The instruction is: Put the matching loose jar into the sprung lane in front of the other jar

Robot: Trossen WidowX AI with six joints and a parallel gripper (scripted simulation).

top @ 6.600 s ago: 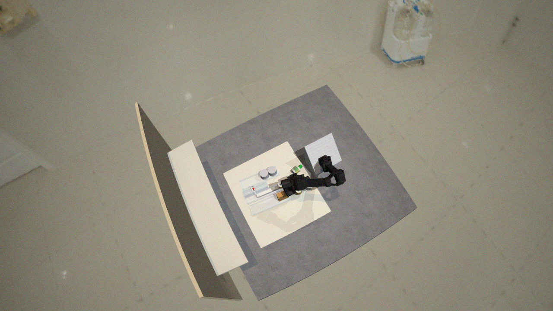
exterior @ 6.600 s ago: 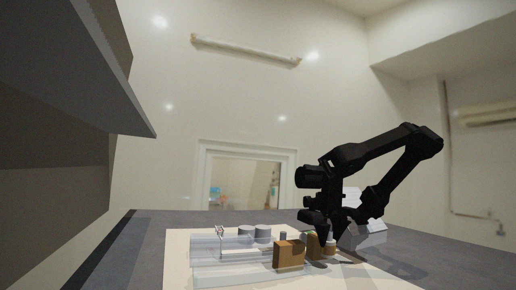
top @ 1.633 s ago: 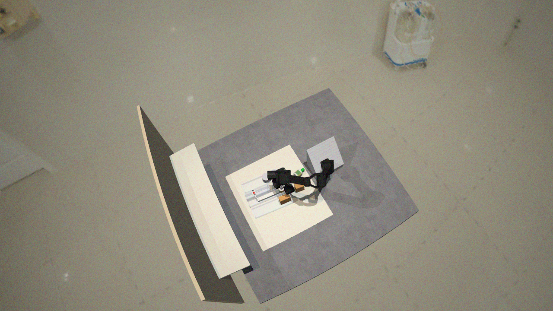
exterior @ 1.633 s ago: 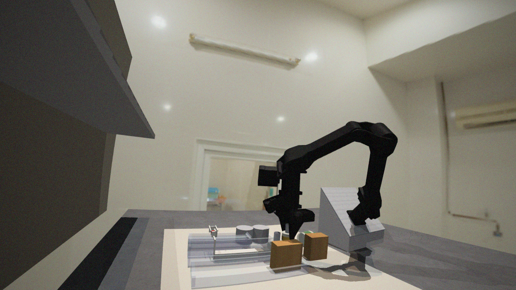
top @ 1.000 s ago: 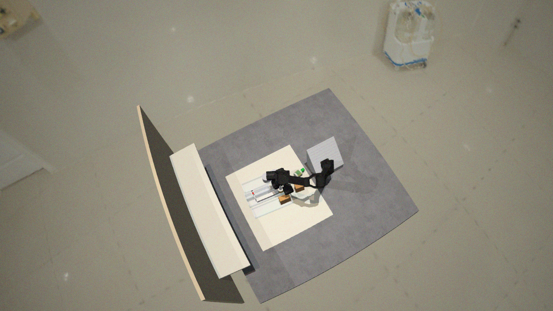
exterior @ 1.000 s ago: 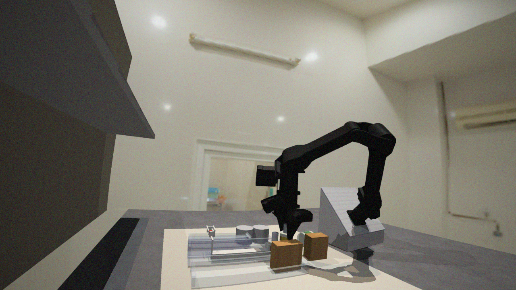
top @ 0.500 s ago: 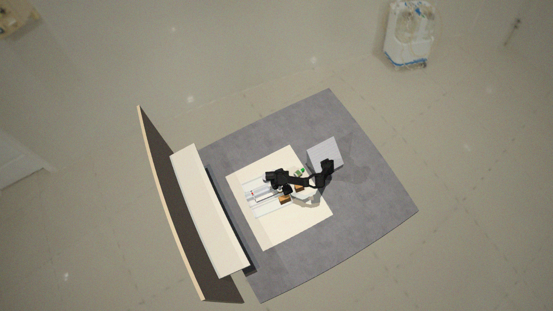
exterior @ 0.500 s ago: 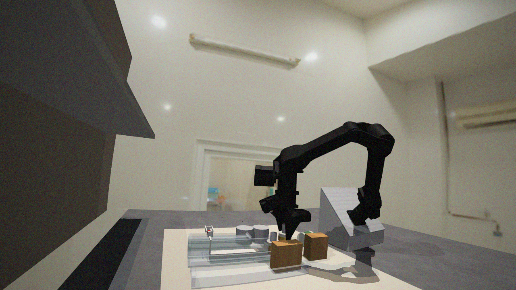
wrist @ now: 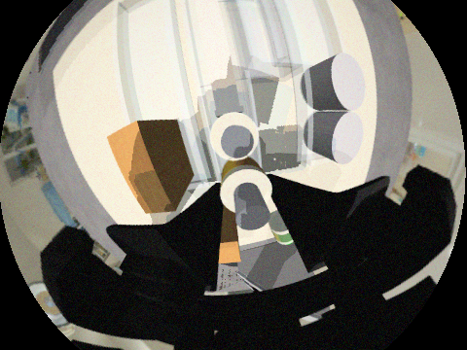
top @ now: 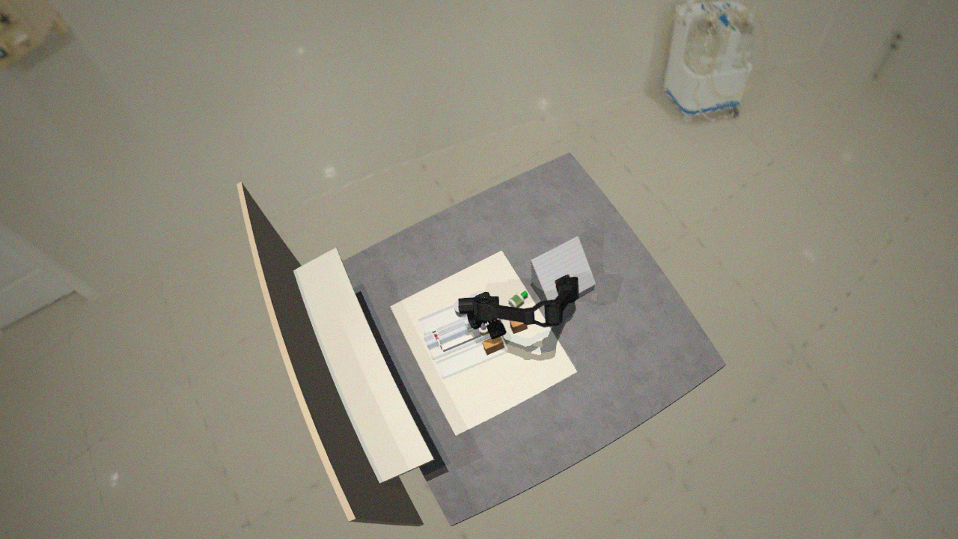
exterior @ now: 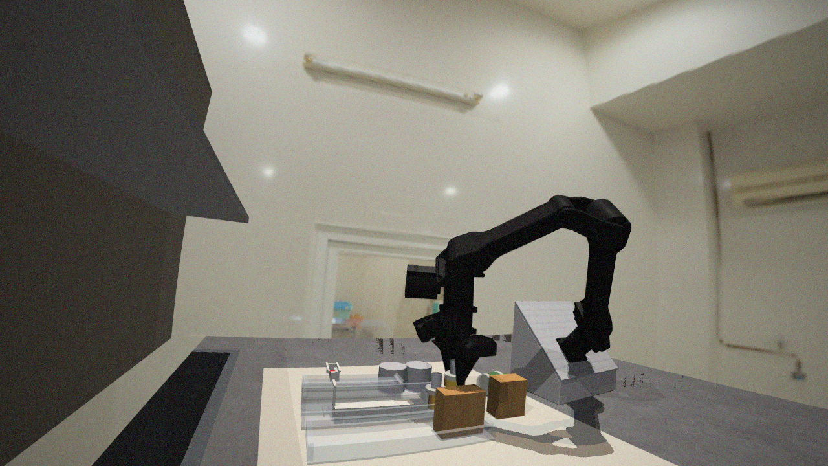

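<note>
Right now the clear pusher lane is 16 cm ahead of my gripper tip, 3 cm to the right of it and 4 cm below it. Also, from my gripper tip: pusher plate (15 cm ahead, 4 cm to the right, 1 cm below); green-banded jar (15 cm behind, 6 cm to the right, 3 cm below); shelf (52 cm ahead, 3 cm to the left, 31 cm above).
</note>
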